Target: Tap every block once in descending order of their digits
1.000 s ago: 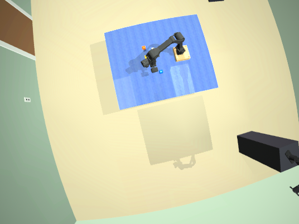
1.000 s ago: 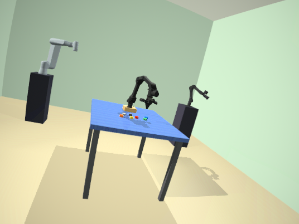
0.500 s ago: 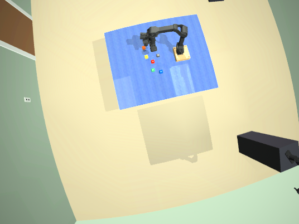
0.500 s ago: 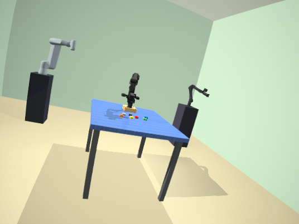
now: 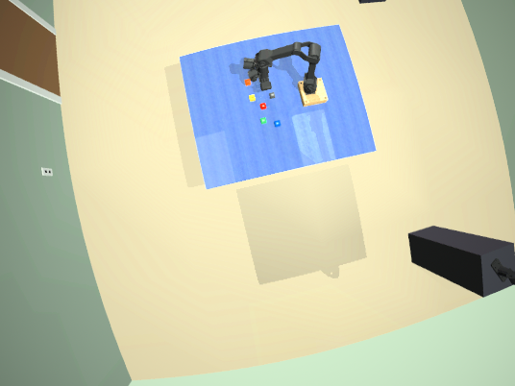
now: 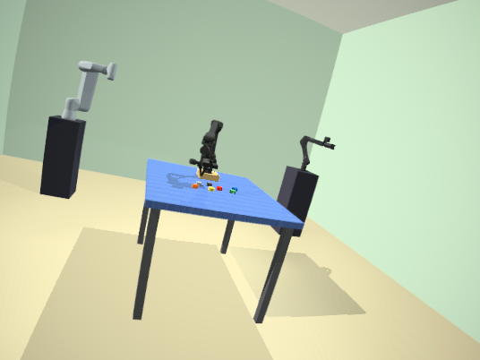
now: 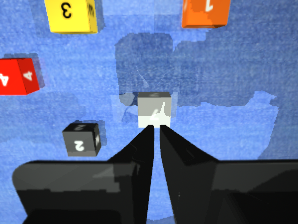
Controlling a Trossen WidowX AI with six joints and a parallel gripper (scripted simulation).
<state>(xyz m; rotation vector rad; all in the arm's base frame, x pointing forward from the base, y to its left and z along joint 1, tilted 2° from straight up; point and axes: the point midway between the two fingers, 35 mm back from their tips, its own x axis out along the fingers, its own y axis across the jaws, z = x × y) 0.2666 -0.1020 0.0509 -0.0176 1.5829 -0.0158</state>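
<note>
The blue block lies 260 mm to the left of my gripper tip, 50 mm below it and 30 mm behind it. From my gripper tip the other things lie so: dark grey block 80 mm to the left, 50 mm below, 40 mm behind; yellow block 80 mm ahead, 70 mm to the left, 50 mm below; orange block 90 mm ahead, 50 mm below, 40 mm to the right.
</note>
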